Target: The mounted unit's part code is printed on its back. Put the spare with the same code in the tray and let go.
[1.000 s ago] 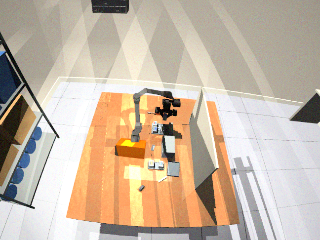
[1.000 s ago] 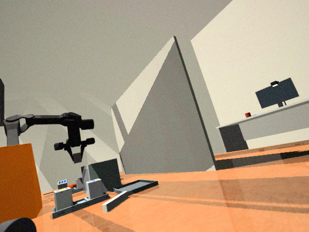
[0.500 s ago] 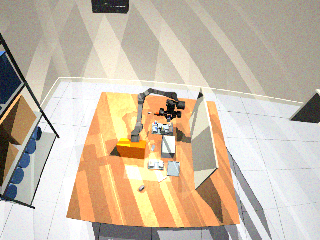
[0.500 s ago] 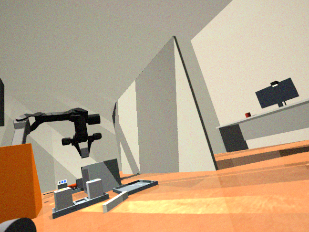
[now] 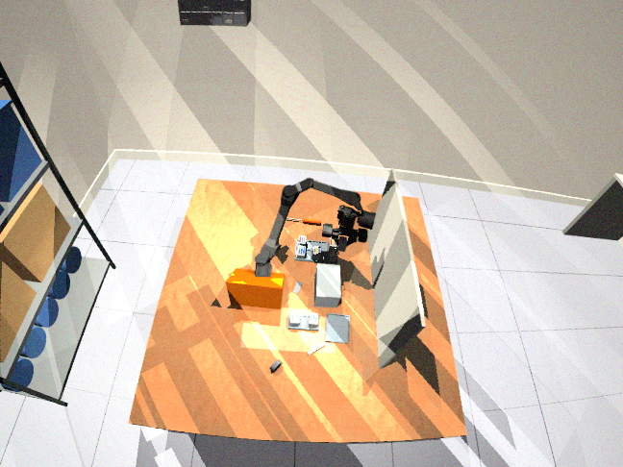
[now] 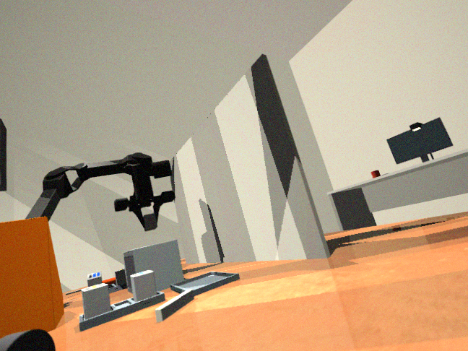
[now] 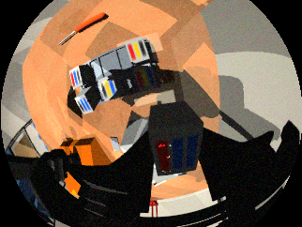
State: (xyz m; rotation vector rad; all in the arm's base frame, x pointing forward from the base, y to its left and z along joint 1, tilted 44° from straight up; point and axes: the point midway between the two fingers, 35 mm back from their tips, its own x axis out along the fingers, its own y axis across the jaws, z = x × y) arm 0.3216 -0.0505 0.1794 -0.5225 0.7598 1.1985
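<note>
My gripper tip is now 31 cm to the left of the grey tray, 16 cm above it and 4 cm past it. Also, from my gripper tip: tall panel: 16 cm to the right, 16 cm ahead, 6 cm above; then grey mounted unit: 12 cm to the right, 11 cm below, 7 cm behind; then spare module: 2 cm above.
</note>
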